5 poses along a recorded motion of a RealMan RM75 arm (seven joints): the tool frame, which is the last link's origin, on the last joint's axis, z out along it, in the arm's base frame.
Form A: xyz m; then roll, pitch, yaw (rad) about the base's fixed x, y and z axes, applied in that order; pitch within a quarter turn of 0, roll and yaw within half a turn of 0.
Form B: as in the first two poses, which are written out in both.
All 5 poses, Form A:
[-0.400 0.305 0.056 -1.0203 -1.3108 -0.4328]
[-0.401 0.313 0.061 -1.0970 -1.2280 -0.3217]
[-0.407 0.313 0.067 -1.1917 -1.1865 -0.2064]
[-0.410 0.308 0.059 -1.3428 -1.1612 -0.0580]
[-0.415 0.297 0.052 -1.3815 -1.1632 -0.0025]
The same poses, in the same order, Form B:
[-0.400 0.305 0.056 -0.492 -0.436 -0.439 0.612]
[-0.401 0.313 0.061 -0.499 -0.417 -0.408 0.640]
[-0.407 0.313 0.067 -0.511 -0.412 -0.383 0.650]
[-0.410 0.308 0.059 -0.532 -0.414 -0.360 0.644]
[-0.415 0.297 0.052 -0.533 -0.423 -0.351 0.644]

